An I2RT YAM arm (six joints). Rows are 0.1 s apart.
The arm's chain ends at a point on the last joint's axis. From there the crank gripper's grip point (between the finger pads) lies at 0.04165 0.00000 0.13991 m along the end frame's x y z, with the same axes.
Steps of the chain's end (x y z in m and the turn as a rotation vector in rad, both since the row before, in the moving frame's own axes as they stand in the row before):
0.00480 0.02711 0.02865 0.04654 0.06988 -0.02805
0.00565 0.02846 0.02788 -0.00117 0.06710 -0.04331
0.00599 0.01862 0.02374 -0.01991 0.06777 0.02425
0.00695 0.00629 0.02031 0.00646 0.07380 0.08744
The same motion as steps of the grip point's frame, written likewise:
0.01435 0.01937 0.02522 0.04654 0.06988 -0.02805
0.01490 0.02662 0.02477 -0.00117 0.06710 -0.04331
0.01532 0.02250 0.02056 -0.01991 0.06777 0.02425
0.01702 0.00948 0.01687 0.00646 0.07380 0.08744

